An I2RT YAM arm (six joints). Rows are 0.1 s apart.
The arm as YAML. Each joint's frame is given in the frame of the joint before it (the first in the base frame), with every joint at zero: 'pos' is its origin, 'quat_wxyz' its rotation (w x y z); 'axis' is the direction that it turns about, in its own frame. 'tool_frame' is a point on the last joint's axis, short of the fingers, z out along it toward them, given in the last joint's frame.
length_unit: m
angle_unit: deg
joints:
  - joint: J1
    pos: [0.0, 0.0, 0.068]
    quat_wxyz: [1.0, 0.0, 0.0, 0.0]
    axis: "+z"
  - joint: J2
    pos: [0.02, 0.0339, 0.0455]
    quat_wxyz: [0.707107, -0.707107, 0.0, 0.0]
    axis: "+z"
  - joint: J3
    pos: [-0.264, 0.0, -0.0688]
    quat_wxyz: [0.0, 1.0, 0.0, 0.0]
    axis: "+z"
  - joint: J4
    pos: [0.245, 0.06, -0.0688]
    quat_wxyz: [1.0, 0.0, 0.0, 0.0]
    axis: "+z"
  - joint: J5
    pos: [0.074, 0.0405, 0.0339]
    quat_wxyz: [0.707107, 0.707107, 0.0, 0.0]
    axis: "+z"
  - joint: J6
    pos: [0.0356, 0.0, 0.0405]
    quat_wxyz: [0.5, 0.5, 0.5, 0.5]
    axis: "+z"
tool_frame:
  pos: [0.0, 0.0, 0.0]
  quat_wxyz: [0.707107, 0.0, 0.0, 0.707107]
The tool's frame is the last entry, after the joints.
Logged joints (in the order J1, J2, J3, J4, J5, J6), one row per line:
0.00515 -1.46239 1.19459 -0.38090 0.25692 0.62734
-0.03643 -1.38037 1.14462 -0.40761 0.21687 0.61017
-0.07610 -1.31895 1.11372 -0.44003 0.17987 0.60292
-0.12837 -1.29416 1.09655 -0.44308 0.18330 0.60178
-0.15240 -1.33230 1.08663 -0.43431 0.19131 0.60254
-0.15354 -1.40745 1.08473 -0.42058 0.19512 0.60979
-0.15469 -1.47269 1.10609 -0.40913 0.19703 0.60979
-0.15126 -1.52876 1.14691 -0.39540 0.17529 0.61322
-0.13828 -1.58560 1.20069 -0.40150 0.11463 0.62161
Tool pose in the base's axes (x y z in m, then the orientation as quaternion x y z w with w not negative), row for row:
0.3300 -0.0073 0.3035 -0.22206 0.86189 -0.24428 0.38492
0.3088 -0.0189 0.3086 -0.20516 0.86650 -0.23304 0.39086
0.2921 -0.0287 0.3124 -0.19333 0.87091 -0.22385 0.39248
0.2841 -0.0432 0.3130 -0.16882 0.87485 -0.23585 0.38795
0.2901 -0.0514 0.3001 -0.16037 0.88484 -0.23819 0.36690
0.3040 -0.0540 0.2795 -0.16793 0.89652 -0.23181 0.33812
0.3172 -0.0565 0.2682 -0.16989 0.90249 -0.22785 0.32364
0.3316 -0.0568 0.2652 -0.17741 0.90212 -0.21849 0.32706
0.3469 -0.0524 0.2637 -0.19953 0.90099 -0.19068 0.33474
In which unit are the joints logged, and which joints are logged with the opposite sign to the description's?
The joints are logged in radians. Opposite sign: J2, J6.
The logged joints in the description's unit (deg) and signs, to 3 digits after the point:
0.295 83.789 68.445 -21.824 14.720 -35.944
-2.087 79.089 65.582 -23.354 12.426 -34.960
-4.360 75.570 63.811 -25.212 10.306 -34.545
-7.355 74.150 62.828 -25.387 10.502 -34.479
-8.732 76.335 62.259 -24.884 10.961 -34.523
-8.797 80.641 62.150 -24.097 11.180 -34.938
-8.863 84.379 63.374 -23.441 11.289 -34.938
-8.667 87.591 65.713 -22.655 10.043 -35.135
-7.923 90.848 68.794 -23.004 6.568 -35.616

